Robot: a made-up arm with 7 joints.
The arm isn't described. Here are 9 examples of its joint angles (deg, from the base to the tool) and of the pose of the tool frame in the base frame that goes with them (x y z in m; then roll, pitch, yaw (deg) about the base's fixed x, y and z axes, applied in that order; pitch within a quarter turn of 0, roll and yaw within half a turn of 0).
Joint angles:
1: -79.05 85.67 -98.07 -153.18 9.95 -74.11 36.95
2: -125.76 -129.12 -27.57 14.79 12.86 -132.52 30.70
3: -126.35 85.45 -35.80 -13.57 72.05 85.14 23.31
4: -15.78 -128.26 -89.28 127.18 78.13 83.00 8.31
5: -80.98 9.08 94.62 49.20 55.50 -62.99 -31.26
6: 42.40 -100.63 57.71 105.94 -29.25 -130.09 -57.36
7: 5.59 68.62 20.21 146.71 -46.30 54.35 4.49
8: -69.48 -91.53 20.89 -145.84 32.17 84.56 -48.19
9: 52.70 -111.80 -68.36 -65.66 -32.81 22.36 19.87
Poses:
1: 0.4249 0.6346 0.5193 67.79 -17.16 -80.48
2: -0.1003 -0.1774 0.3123 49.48 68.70 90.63
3: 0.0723 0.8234 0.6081 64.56 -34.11 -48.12
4: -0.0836 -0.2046 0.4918 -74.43 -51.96 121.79
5: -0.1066 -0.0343 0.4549 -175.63 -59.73 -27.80
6: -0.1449 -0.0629 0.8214 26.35 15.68 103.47
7: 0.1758 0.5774 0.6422 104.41 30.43 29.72
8: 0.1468 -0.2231 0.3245 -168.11 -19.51 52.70
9: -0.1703 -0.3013 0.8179 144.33 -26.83 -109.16
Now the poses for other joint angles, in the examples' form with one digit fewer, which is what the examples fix.
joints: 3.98 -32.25 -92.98 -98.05 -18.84 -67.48 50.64
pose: -0.108 0.226 0.205 150.1 -61.4 -64.5
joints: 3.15 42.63 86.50 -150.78 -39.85 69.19 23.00
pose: 0.164 0.304 0.215 -23.1 16.5 -101.3
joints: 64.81 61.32 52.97 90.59 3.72 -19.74 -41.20
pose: -0.196 0.302 0.285 -79.2 1.4 135.0
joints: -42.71 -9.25 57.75 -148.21 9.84 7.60 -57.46
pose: -0.407 0.221 0.106 -164.5 37.0 -53.9
